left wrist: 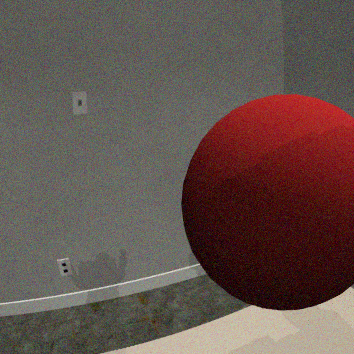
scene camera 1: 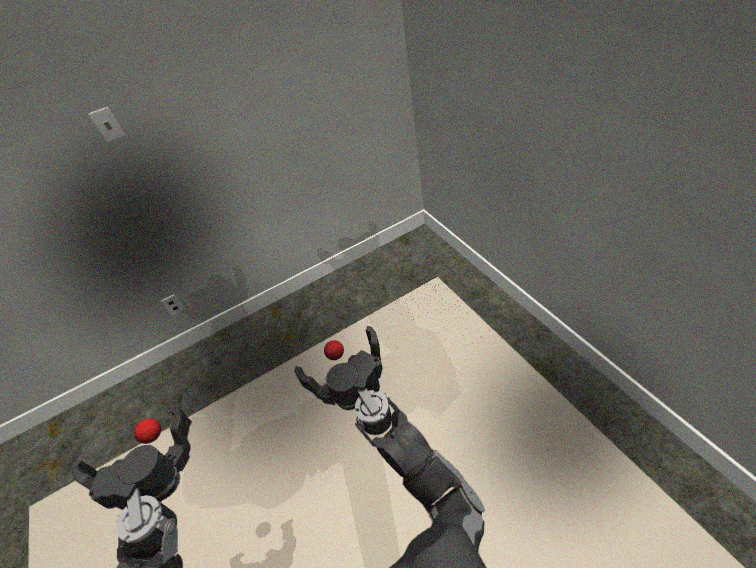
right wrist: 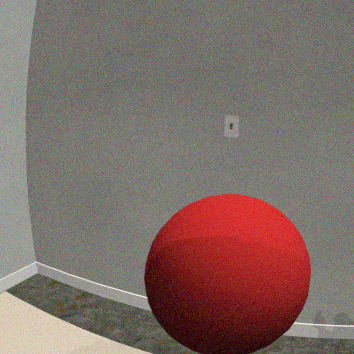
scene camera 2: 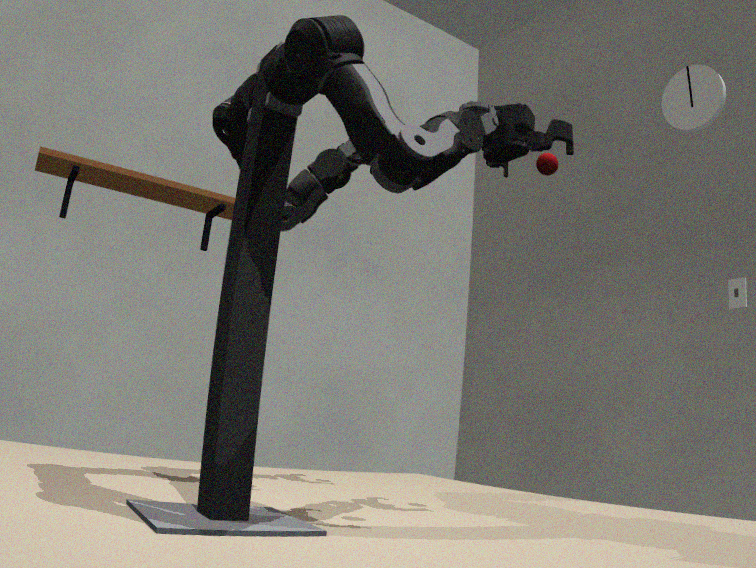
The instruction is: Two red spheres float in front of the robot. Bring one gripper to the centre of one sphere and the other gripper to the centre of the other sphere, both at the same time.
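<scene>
Right gripper visible in scene camera 1 and scene camera 2. In the left wrist view my right gripper is out of frame; in the right wrist view it is likewise out of frame. On my right gripper, [scene camera 1: 378, 341] and [scene camera 2: 560, 130] are the same spot.
</scene>
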